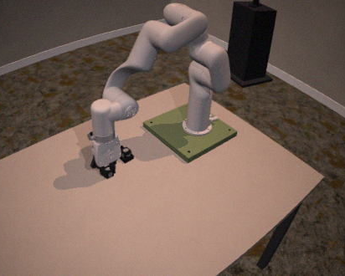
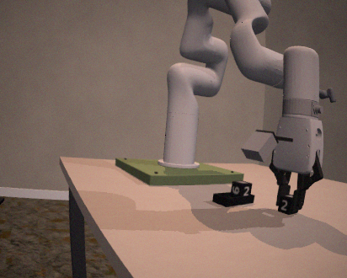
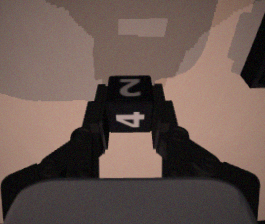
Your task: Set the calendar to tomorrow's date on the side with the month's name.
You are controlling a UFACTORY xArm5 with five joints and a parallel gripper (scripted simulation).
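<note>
Right now the black calendar tray is 10 cm behind my hand, 8 cm to the right of it and 2 cm below it.
</note>
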